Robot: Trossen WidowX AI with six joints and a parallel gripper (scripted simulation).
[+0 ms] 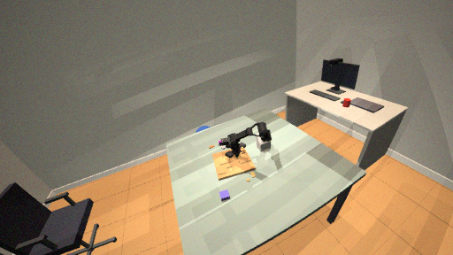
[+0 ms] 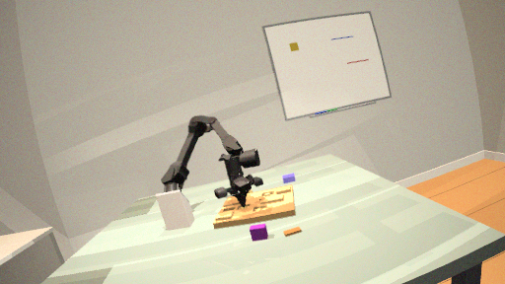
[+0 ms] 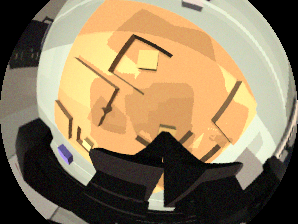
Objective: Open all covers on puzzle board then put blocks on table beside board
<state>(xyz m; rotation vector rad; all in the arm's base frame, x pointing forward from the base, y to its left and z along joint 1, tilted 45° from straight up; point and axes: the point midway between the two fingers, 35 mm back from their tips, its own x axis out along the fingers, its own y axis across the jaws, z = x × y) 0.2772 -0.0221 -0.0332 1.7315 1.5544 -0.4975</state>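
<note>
Now: gripper tip 5 cm short of the wooden puzzle board. The rest, counted from my gripper tip: violet block 27 cm ahead, 26 cm to the left; small yellow piece 22 cm to the left, 2 cm below.
</note>
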